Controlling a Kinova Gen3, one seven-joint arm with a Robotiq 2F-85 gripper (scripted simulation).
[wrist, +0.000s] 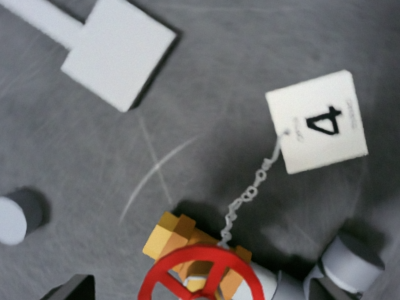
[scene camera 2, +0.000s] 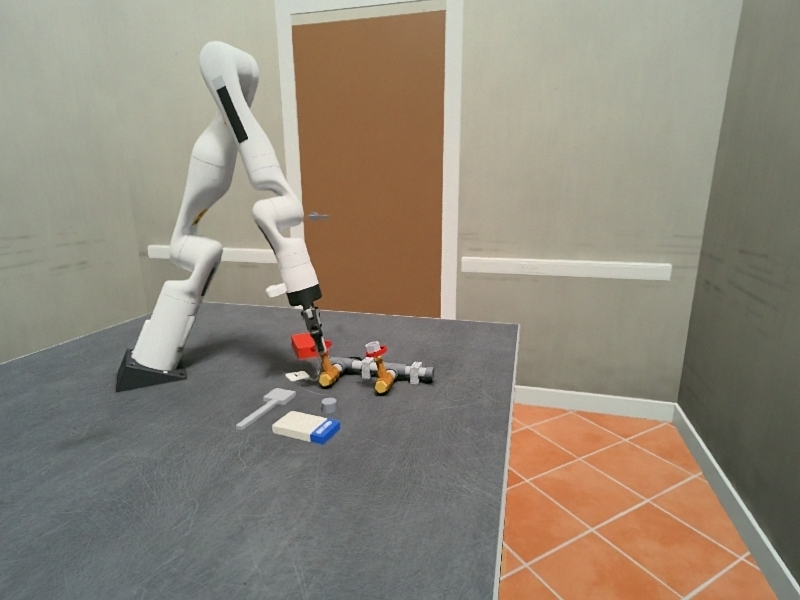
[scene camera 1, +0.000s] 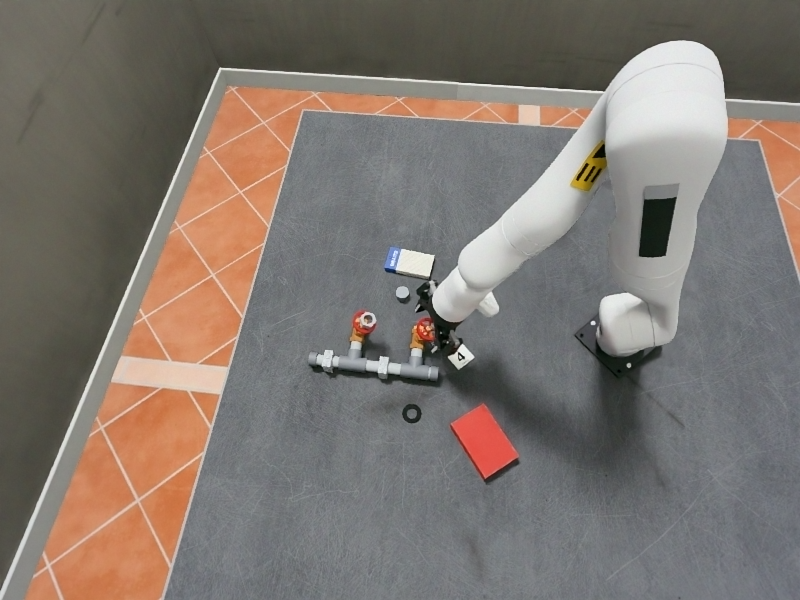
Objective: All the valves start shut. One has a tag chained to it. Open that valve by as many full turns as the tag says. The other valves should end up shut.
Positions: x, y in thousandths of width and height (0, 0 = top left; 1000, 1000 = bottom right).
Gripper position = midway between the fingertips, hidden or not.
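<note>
Red block (scene camera 1: 608, 742); out of frame in the wrist view. White tag (wrist: 801, 378). The gripper (scene camera 1: 534, 551), (scene camera 2: 402, 581).
</note>
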